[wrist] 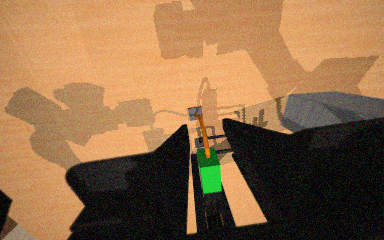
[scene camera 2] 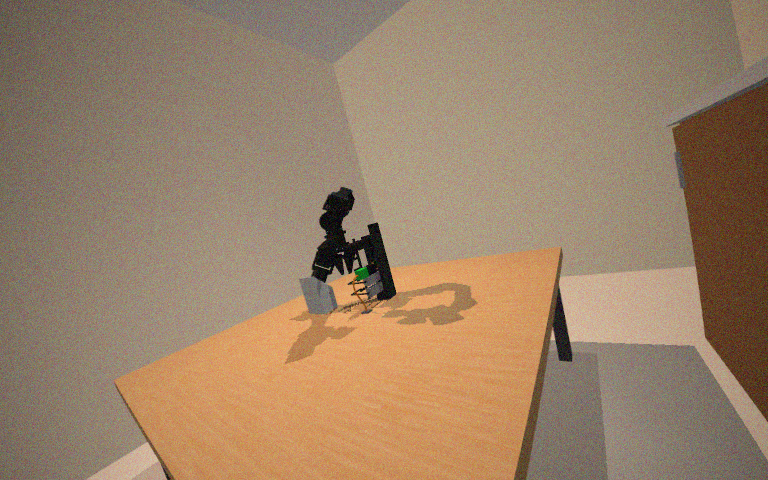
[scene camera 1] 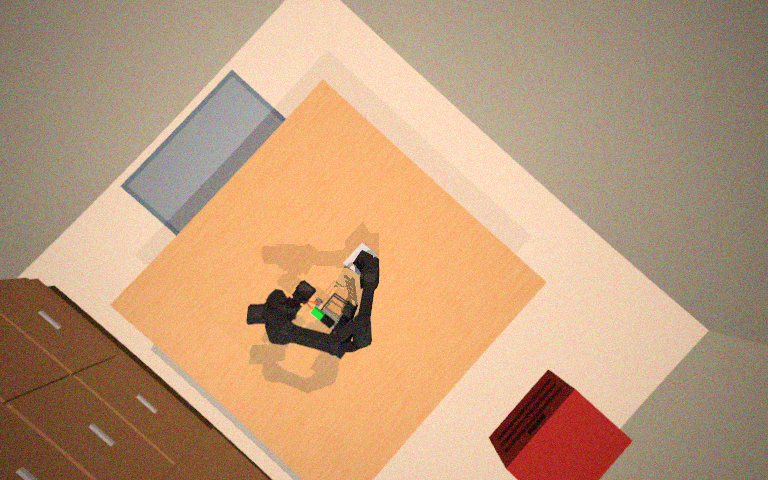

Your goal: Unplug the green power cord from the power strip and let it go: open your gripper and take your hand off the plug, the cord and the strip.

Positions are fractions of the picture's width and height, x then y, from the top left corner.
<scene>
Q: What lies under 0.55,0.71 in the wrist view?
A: A green plug.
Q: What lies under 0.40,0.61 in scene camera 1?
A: My gripper.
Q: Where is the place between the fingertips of my gripper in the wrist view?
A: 0.54,0.53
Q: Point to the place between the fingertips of my gripper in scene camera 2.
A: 0.45,0.57
</scene>
